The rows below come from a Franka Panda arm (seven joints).
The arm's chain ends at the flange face. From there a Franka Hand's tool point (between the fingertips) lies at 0.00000 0.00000 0.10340 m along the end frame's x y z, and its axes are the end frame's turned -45 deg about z.
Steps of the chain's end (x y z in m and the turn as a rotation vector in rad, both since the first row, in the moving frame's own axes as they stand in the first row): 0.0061, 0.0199, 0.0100, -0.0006, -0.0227, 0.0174; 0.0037, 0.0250, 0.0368, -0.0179, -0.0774, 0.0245; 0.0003, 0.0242, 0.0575, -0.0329, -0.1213, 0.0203; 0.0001, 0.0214, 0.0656, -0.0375, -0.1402, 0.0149; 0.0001, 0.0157, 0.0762, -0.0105, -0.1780, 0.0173; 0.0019, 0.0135, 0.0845, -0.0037, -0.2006, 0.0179; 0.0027, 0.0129, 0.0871, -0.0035, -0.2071, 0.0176; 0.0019, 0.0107, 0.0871, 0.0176, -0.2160, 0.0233
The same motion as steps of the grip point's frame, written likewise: -0.0114, 0.0168, 0.0100, 0.0156, -0.0165, 0.0174; -0.0220, 0.0159, 0.0365, 0.0421, -0.0674, 0.0245; -0.0281, 0.0108, 0.0567, 0.0625, -0.1090, 0.0203; -0.0280, 0.0076, 0.0645, 0.0726, -0.1257, 0.0149; -0.0246, -0.0011, 0.0746, 0.1184, -0.1333, 0.0173; -0.0229, -0.0035, 0.0824, 0.1392, -0.1445, 0.0179; -0.0224, -0.0039, 0.0849, 0.1440, -0.1489, 0.0176; -0.0204, -0.0082, 0.0847, 0.1652, -0.1403, 0.0233
